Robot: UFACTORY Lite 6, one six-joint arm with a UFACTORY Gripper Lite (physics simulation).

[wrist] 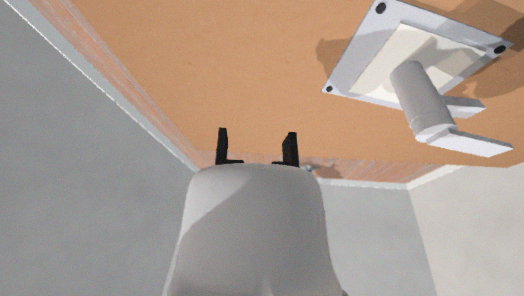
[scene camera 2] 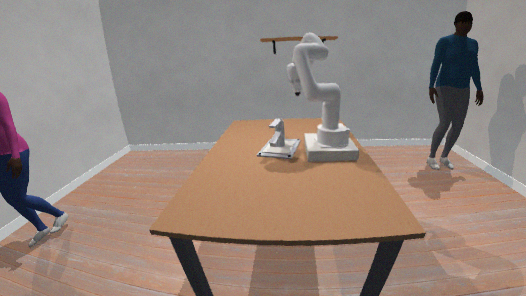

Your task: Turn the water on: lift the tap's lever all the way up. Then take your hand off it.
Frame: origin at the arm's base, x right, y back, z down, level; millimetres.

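Seen in the pictures: end effector, tool point: point(wrist: 256, 150) point(scene camera 2: 297, 93); arm's base, origin of the base link: point(scene camera 2: 329, 142).
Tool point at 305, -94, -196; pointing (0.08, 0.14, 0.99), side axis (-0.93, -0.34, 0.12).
Pixels of each thing's top centre, then the offset from my tool point to it, as dx, dy, dz. "*": a spot on its surface instead. Level surfaces: height alone.
- grey tap, surface spot: point(wrist: 417, 95) * -197, -119, +155
- light base plate, surface spot: point(wrist: 359, 55) * -127, -99, +238
- spout, middle of its top: point(wrist: 458, 117) point(scene camera 2: 275, 134) -277, -164, +147
- table, its level: dz +246
A grey tap point(scene camera 2: 280, 134) point(wrist: 417, 95) stands upright on a light base plate point(scene camera 2: 270, 152) point(wrist: 359, 55) on the table. Its flat lever point(scene camera 2: 275, 123) point(wrist: 470, 142) sticks out from the top of the column, and the spout point(scene camera 2: 274, 141) point(wrist: 465, 106) sticks out lower down on the same side. I cannot tell the lever's exact tilt. My gripper point(scene camera 2: 297, 94) point(wrist: 257, 131) is open, with nothing between its black fingers. It hangs above and apart from the tap, and in the wrist view the tap is to the right of the fingers.
The table point(scene camera 2: 280, 200) point(wrist: 225, 65) bears the robot's white base point(scene camera 2: 331, 153), to the right of the tap in the scene view. A wall shelf point(scene camera 2: 280, 39) is behind the arm. One person point(scene camera 2: 458, 62) stands at the right, and another point(scene camera 2: 14, 175) is partly in view at the left.
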